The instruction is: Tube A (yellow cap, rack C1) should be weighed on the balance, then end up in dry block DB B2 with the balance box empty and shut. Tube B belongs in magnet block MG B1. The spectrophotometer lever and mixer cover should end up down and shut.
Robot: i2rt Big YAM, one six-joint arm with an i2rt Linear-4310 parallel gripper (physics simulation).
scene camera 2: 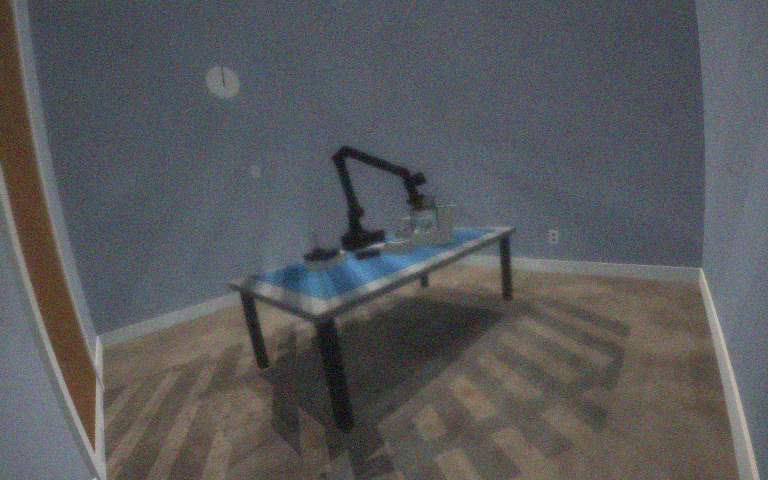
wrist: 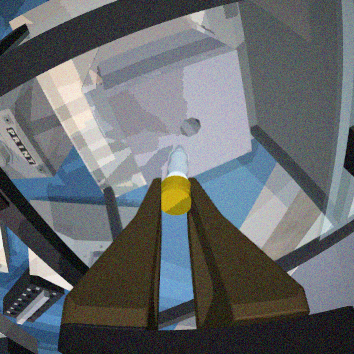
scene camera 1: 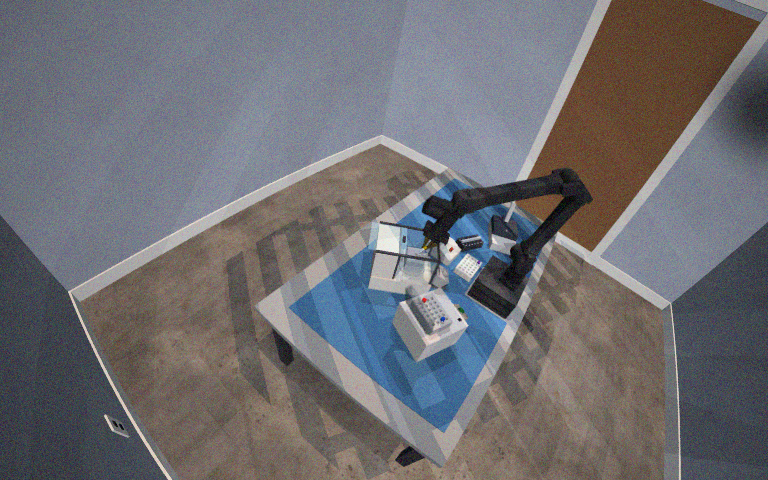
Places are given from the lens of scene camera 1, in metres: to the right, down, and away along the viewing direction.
balance box door (scene camera 1: 383, 237): 0.00, -0.01, 1.16
